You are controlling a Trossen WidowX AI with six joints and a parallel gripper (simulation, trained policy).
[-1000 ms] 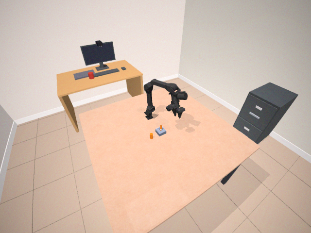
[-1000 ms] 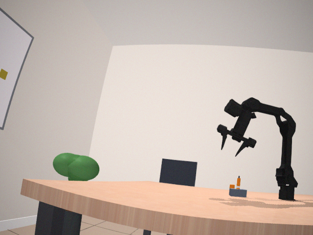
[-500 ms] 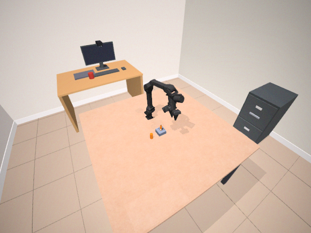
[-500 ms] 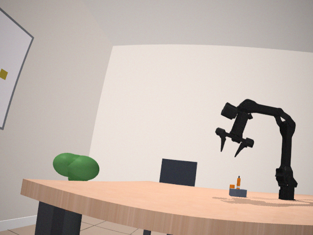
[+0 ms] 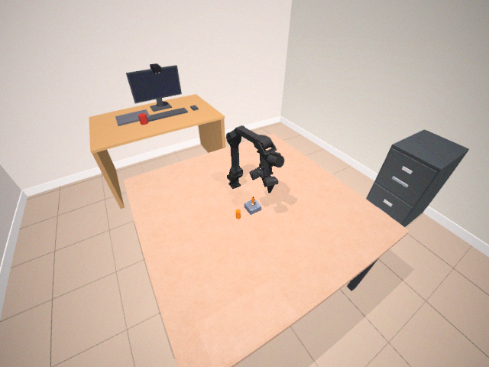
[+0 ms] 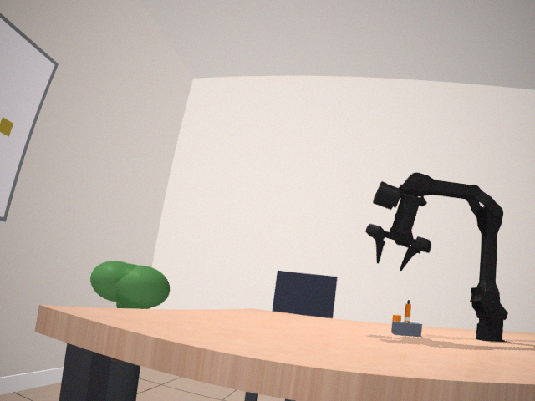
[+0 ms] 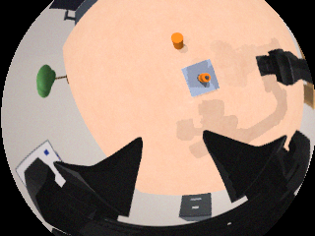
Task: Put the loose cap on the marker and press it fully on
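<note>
Now: the orange cap 16 cm below my gripper tip, 15 cm to the right of it and 6 cm behind it. From my gripper tip the other things lie so: marker 11 cm below, 7 cm behind, 4 cm to the right; then holder block 17 cm below, 7 cm behind, 4 cm to the right.
</note>
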